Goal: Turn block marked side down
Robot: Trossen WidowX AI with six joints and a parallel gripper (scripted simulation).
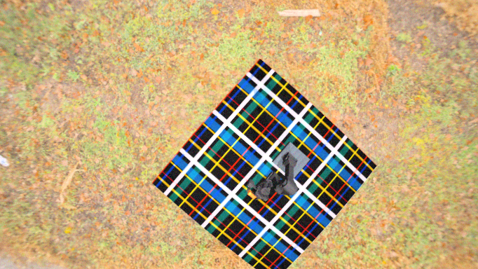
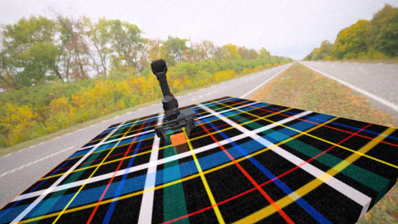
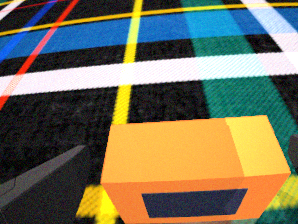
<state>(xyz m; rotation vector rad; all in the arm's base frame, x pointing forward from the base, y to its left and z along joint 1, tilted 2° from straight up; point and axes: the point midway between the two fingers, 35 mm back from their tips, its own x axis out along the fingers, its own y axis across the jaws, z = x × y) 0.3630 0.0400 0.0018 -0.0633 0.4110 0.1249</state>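
The orange block lies 2 cm behind my gripper tip.
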